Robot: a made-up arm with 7 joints. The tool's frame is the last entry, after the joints. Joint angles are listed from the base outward.
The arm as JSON. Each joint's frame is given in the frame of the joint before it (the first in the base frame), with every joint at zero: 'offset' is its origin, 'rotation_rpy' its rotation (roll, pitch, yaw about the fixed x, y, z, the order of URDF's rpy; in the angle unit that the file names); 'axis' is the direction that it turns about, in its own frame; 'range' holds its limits. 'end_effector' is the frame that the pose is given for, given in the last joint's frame.
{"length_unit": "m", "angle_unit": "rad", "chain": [
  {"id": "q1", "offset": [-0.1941, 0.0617, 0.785], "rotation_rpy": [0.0, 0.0, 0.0], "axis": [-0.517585, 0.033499, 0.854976], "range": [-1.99, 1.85]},
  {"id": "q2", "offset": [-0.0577, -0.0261, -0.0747], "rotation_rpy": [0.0, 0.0, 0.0], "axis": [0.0, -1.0, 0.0], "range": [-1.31, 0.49]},
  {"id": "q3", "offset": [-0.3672, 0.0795, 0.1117], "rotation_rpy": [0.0, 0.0, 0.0], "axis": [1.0, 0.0, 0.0], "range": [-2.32, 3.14]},
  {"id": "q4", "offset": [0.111, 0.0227, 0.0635], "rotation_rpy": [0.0, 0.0, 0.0], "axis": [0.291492, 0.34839, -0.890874], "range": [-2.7, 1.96]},
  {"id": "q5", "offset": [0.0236, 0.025, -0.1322], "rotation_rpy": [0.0, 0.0, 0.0], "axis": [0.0, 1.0, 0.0], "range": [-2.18, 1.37]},
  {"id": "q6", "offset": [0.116, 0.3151, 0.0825], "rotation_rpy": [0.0, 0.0, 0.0], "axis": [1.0, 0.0, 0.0], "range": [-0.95, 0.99]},
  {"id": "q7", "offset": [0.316, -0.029, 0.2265], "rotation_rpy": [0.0, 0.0, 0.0], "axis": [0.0, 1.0, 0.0], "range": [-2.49, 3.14]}
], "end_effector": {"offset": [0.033, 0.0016, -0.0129], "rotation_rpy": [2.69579, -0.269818, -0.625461]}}
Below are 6 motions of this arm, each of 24 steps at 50 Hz.
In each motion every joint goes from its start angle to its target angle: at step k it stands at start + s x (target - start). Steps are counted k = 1, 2, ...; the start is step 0. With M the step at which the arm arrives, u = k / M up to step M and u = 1 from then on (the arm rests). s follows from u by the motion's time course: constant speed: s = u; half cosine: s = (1 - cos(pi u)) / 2; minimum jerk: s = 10 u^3 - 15 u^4 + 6 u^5.
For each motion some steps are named. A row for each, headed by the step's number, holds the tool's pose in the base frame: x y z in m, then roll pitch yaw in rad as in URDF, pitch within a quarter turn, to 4 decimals.
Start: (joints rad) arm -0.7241 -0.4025 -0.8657 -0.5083 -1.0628 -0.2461 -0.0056
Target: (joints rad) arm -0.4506 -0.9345 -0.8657 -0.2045 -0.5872 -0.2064 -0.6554
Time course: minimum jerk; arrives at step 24
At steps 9, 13, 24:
9: -0.1898 0.7126 1.2050 2.4863 -0.9518 -0.1166
13: -0.1028 0.6990 1.1448 2.5025 -0.8471 -0.0399
24: -0.0182 0.6883 1.0011 2.5247 -0.6903 0.0570

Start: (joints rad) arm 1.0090 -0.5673 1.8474 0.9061 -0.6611 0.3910 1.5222
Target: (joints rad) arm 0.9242 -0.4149 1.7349 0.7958 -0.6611 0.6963 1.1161
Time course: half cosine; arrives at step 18
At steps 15, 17, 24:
15: 0.0005 -0.1029 0.7627 -0.6370 1.1521 1.8796
17: -0.0004 -0.1015 0.7643 -0.6830 1.1628 1.8141
24: -0.0005 -0.1013 0.7645 -0.6890 1.1641 1.8055

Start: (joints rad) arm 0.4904 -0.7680 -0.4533 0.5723 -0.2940 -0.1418 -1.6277
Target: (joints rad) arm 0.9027 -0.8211 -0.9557 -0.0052 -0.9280 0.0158 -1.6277
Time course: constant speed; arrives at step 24
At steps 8, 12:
8: -0.2022 0.6082 0.6875 1.2966 -1.1677 1.9310
12: -0.3505 0.6219 0.6803 1.3948 -1.1846 2.0961

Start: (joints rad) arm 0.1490 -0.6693 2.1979 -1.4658 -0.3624 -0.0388 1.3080
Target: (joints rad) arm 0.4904 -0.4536 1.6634 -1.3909 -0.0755 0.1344 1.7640
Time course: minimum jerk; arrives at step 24
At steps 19, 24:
19: -0.3754 0.0316 1.4819 2.9924 0.4649 0.7896
24: -0.3802 0.0551 1.4805 2.9445 0.5120 0.8423

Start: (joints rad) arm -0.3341 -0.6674 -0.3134 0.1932 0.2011 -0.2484 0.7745
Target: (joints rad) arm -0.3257 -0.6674 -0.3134 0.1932 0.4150 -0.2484 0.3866
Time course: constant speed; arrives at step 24
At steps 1, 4, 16, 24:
1: 0.1615 0.3551 0.6585 1.1396 0.6721 -1.4485
4: 0.1570 0.3546 0.6446 1.1667 0.6731 -1.4209
16: 0.1361 0.3538 0.5904 1.2768 0.6730 -1.3121
24: 0.1192 0.3541 0.5558 1.3510 0.6689 -1.2415

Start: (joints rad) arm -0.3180 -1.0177 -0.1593 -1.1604 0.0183 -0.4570 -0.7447
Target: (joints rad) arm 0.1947 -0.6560 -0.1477 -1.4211 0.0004 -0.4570 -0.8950
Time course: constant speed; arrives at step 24
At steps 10, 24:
10: -0.4463 0.7712 1.1850 2.9376 -0.8368 0.5821
24: -0.7824 0.6597 1.0574 2.6541 -1.0008 1.2246

